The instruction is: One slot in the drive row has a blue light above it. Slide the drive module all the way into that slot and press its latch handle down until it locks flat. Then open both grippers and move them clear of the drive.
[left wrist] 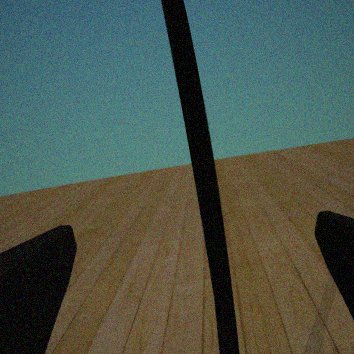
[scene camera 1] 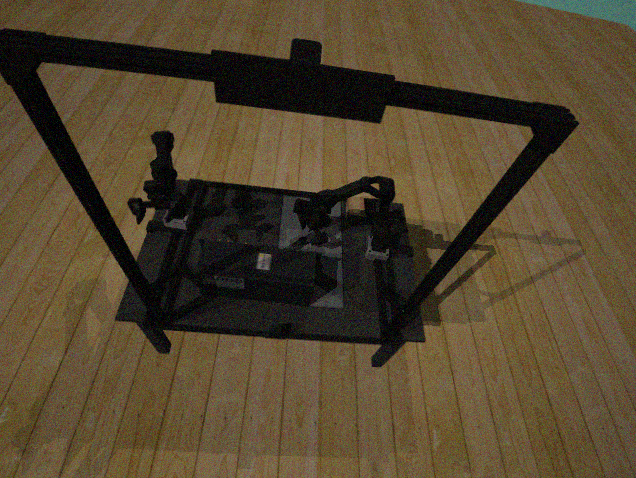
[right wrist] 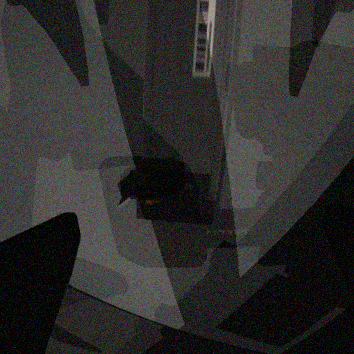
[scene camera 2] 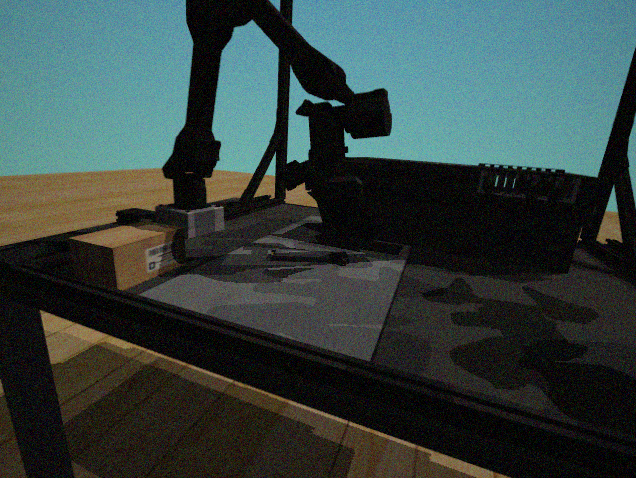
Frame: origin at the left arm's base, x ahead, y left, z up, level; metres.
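Where they show: left gripper, fingertip midpoint: [left wrist: 197, 233] [scene camera 1: 152, 223]; right gripper, fingertip midpoint: [scene camera 1: 307, 236] [right wrist: 205, 222] [scene camera 2: 332, 233]; right arm's base, origin of the base link: [scene camera 1: 378, 245] [scene camera 2: 190, 206].
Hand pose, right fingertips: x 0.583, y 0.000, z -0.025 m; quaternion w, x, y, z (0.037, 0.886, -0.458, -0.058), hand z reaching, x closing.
Things, the pixels of their top centre, and the offset from my right fingertips. "spot": a spot on its surface instead.
- drive module, middle of its top: [right wrist: 169, 81] [scene camera 2: 309, 254] [scene camera 1: 312, 236] dx +0.026, dy +0.035, dz -0.036 m
- dark drive chassis, middle of its top: [scene camera 2: 456, 164] [scene camera 1: 258, 262] dx -0.174, dy -0.248, dz +0.128 m
- cardboard box, middle of its top: [scene camera 2: 131, 232] [scene camera 1: 356, 206] dx +0.218, dy +0.225, dz +0.013 m
- table's edge rail, surface spot: [scene camera 2: 231, 334] spot: dx -0.027, dy +0.304, dz -0.027 m
The drive module [scene camera 2: 308, 255] [right wrist: 175, 75] lies on the pale mat panel [scene camera 2: 354, 308]; in the right wrist view it has a barcode label and a dark front end with an orange mark. A dark piece sticks out beside that end; its latch position is unclear. The dark drive chassis [scene camera 1: 293, 262] [scene camera 2: 462, 221] stands across the table. No blue light or target slot can be made out. My right gripper [scene camera 1: 316, 226] [scene camera 2: 349, 239] [right wrist: 205, 222] is open, pointing down over or beside the module's front end. My left gripper [scene camera 1: 138, 219] [left wrist: 197, 233] is open and empty, off the table's left side.
A cardboard box [scene camera 2: 118, 251] [scene camera 1: 354, 205] sits near the right arm's base. A dark gantry frame [scene camera 1: 303, 87] spans the table, and one post [left wrist: 204, 175] crosses the left wrist view. The table's edge rail [scene camera 2: 231, 334] runs across scene camera 2. Lighting is dim.
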